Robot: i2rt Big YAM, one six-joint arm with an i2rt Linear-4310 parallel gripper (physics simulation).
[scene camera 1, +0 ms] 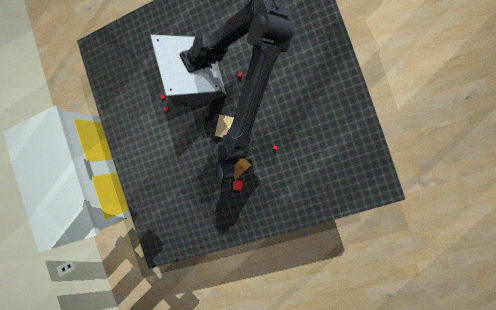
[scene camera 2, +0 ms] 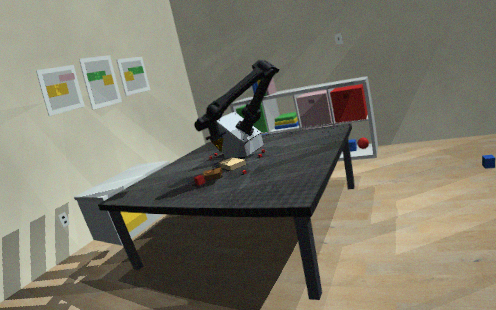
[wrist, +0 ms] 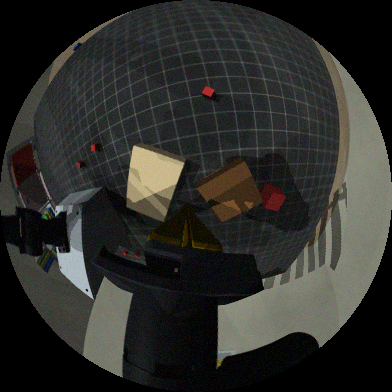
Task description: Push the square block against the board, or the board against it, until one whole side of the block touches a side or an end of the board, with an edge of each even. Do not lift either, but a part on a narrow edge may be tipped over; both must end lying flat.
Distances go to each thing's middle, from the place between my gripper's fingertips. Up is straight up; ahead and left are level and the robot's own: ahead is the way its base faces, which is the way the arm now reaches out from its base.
Labels:
Right now the brown square block (wrist: 229, 190) is 110 mm below my hand, 60 mm to the right of it and 60 mm ahead of it. Round my hand: pale tan board (wrist: 153, 173): 110 mm below, 100 mm behind.

